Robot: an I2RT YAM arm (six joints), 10 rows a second.
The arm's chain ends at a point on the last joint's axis. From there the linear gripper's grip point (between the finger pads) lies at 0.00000 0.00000 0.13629 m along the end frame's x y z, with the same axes.
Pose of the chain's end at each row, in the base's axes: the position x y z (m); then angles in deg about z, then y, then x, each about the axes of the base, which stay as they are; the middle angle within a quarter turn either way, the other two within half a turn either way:
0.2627 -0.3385 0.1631 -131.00 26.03 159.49
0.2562 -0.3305 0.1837 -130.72 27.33 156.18
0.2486 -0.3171 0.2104 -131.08 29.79 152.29
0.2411 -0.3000 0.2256 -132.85 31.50 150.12
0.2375 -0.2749 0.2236 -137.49 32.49 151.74
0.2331 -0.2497 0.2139 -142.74 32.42 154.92
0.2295 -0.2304 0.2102 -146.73 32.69 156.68
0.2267 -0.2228 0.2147 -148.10 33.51 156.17
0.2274 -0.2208 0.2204 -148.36 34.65 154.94
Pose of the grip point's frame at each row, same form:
0.3225 -0.3814 0.0484 -131.00 26.03 159.49
0.3188 -0.3794 0.0729 -130.72 27.33 156.18
0.3163 -0.3721 0.1057 -131.08 29.79 152.29
0.3123 -0.3579 0.1248 -132.85 31.50 150.12
0.3107 -0.3293 0.1223 -137.49 32.49 151.74
0.3062 -0.2985 0.1097 -142.74 32.42 154.92
0.3031 -0.2758 0.1049 -146.73 32.69 156.68
0.3019 -0.2687 0.1108 -148.10 33.51 156.17
0.3049 -0.2683 0.1188 -148.36 34.65 154.94

